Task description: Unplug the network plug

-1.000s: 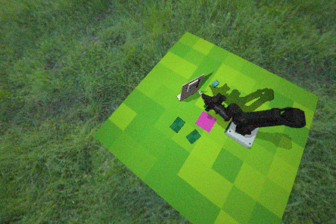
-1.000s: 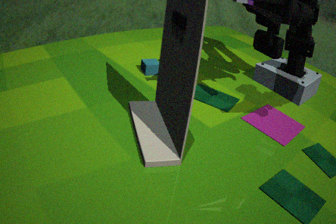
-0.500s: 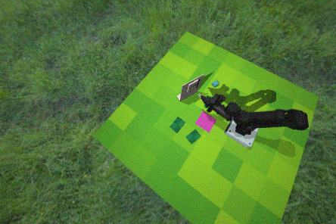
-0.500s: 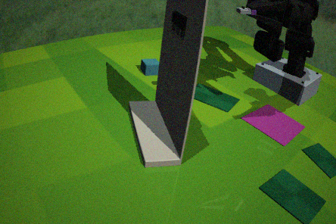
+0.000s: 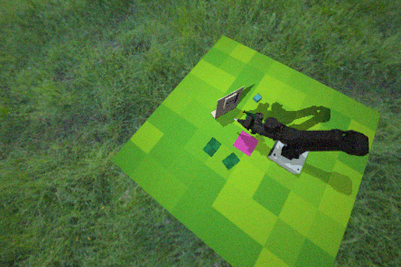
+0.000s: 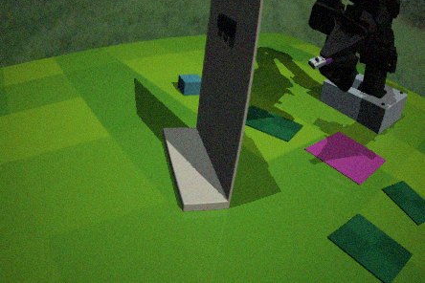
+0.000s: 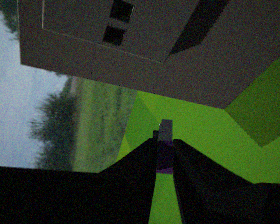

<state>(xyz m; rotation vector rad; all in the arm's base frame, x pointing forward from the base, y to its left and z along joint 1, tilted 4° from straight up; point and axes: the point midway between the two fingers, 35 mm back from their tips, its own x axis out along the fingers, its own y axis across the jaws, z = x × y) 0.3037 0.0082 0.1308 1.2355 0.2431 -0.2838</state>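
Now: the magenta marked square 11 cm behind my gripper tip, 5 cm to the left of it and 16 cm below it. The rest, counted from my gripper tip: upright panel: 10 cm ahead, 8 cm to the right, 4 cm below.
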